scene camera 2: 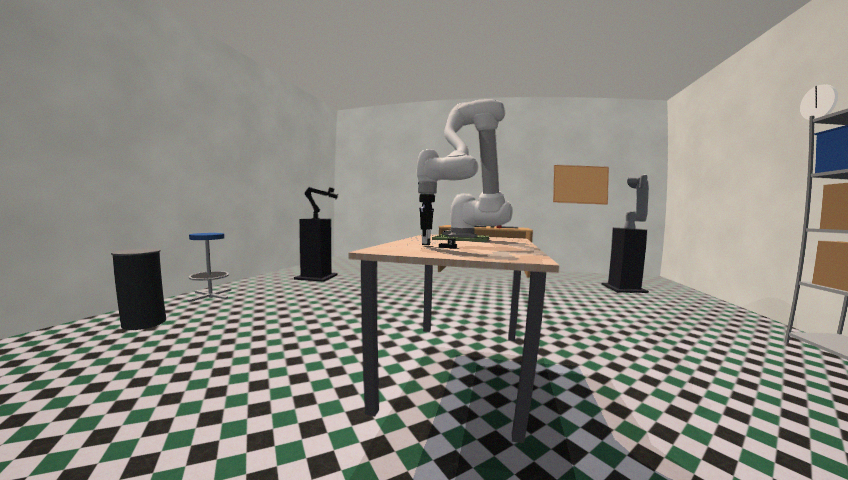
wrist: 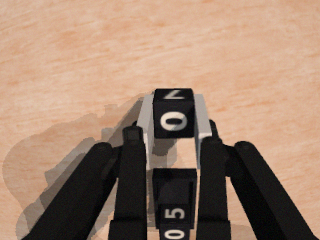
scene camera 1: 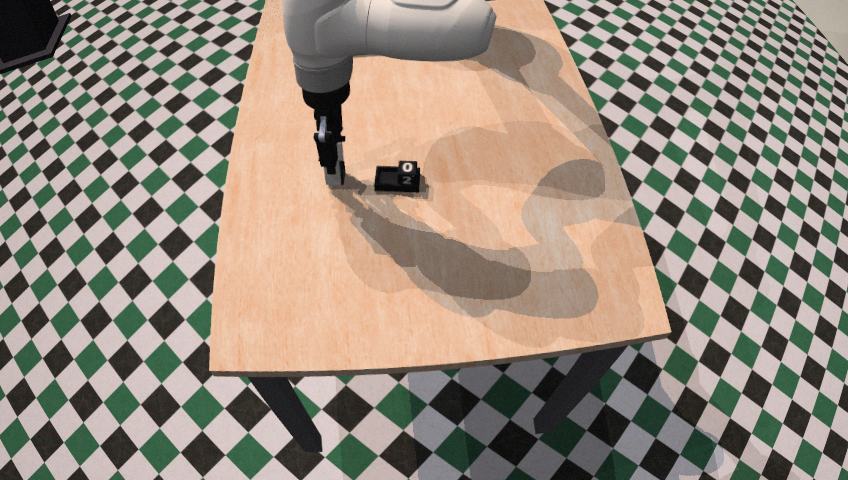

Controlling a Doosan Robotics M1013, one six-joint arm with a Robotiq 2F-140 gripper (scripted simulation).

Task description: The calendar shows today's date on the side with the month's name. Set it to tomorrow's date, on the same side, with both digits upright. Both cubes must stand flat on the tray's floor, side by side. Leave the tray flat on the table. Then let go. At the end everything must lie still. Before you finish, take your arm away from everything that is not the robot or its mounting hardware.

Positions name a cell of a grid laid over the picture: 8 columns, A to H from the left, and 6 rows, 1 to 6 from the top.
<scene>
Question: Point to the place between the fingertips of the gripper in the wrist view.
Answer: At E3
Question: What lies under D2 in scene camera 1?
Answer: The gripper.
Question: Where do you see a black tray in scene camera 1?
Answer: D3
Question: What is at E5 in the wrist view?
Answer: A black tray.
</scene>
